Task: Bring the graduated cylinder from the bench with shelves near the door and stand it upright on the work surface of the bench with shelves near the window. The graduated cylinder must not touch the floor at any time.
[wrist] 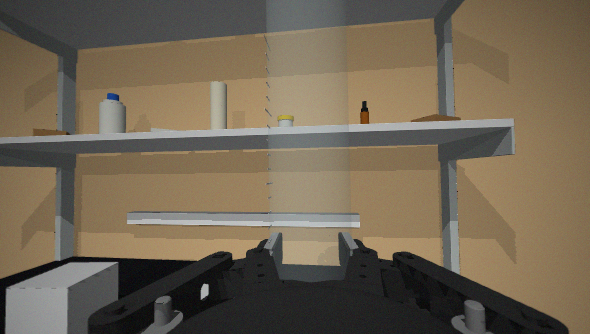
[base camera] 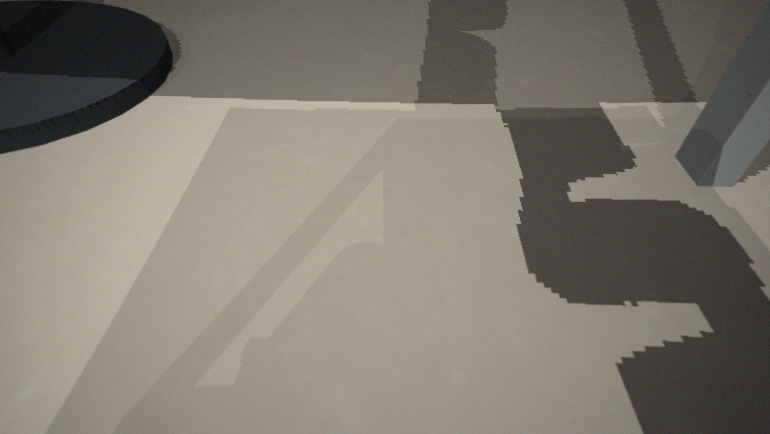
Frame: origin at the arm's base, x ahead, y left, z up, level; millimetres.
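Seen in the pictures: gripper, fingertip midpoint: (wrist: 310, 245).
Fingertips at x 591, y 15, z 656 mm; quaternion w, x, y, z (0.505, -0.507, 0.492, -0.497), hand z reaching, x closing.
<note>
Offsets run from my fingertips to a thing's top centre. "*": to the spot under its first point. Level surfaces: height alone.
The graduated cylinder {* dy -1, dx -65, dz +52 mm} (wrist: 308, 175) is a clear, pale tube with graduation marks along its left side. It stands along the middle of the wrist view and runs out of the top of that view; its base is hidden. My gripper (wrist: 310, 245) is shut on it, with a finger pad on each side. Behind it is a bench with shelves: a black work surface {dz -291 mm} (wrist: 145, 267) shows at the lower left, and a light shelf {dz +147 mm} (wrist: 240, 139) crosses above it. The base camera view does not show the gripper or the cylinder.
A white box {dy +534, dx +282, dz -161 mm} (wrist: 37, 310) stands on the work surface at left. The shelf holds a white bottle {dy +715, dx +568, dz +344 mm} (wrist: 112, 117), a pale cylinder {dy +301, dx +523, dz +344 mm} (wrist: 218, 106), a yellow-lidded jar (wrist: 285, 121) and an amber bottle {dy -154, dx +488, dz +258 mm} (wrist: 364, 116). In the base view are a dark round base {* dy +462, dx +226, dz -1023 mm} (base camera: 80, 48) and a grey leg {* dy -383, dx -54, dz -981 mm} (base camera: 722, 124).
</note>
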